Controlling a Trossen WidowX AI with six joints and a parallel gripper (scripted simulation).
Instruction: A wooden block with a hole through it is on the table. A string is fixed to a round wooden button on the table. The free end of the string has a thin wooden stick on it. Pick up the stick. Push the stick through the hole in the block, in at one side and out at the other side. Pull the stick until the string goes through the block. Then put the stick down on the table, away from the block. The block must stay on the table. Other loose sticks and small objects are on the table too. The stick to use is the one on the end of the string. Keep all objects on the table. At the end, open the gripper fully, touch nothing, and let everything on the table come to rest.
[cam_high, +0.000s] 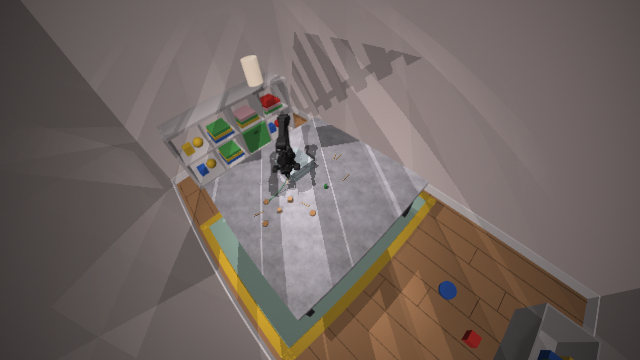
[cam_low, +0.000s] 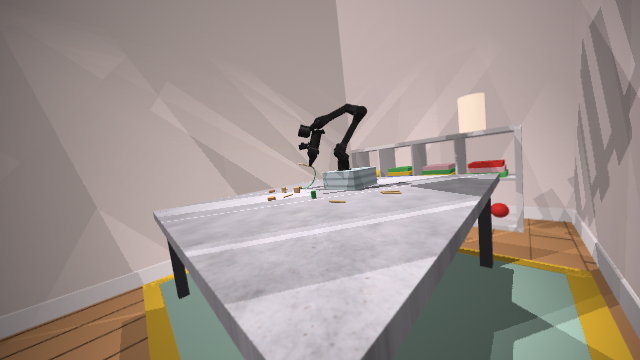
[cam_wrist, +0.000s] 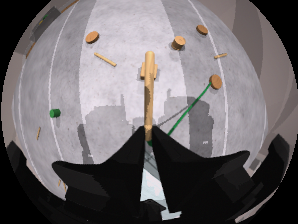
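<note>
My gripper tip is now 13 cm above the wooden block, 7 cm short of it and 6 cm to the left of it. The rest, counted from my gripper tip: green piece (20 cm to the left, 15 cm ahead, 13 cm below).
</note>
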